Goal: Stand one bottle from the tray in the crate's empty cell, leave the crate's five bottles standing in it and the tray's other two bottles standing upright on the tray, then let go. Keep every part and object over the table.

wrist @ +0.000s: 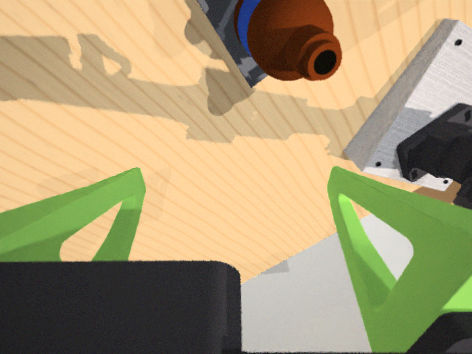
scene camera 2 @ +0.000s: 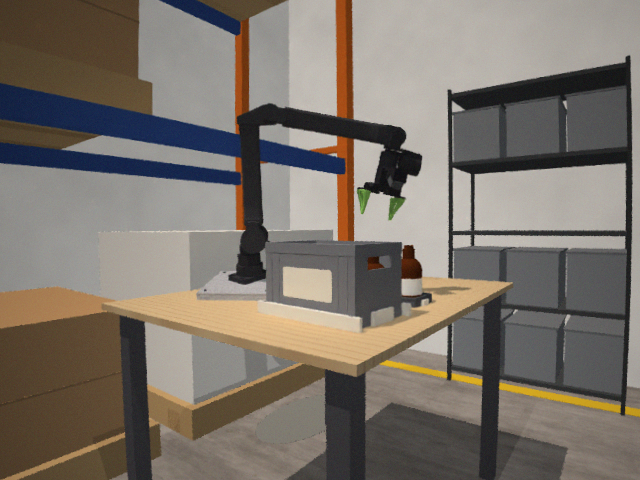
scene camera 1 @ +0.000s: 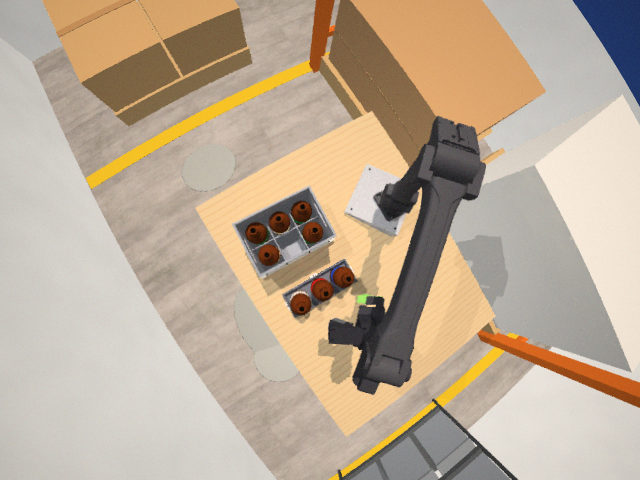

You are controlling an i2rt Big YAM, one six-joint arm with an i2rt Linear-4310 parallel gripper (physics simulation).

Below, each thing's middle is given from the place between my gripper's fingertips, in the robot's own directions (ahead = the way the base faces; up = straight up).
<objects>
Right now my hand is 160 mm short of the white-banded bottle (scene camera 2: 411, 270), 160 mm above it and 70 mm to the left of it.
</objects>
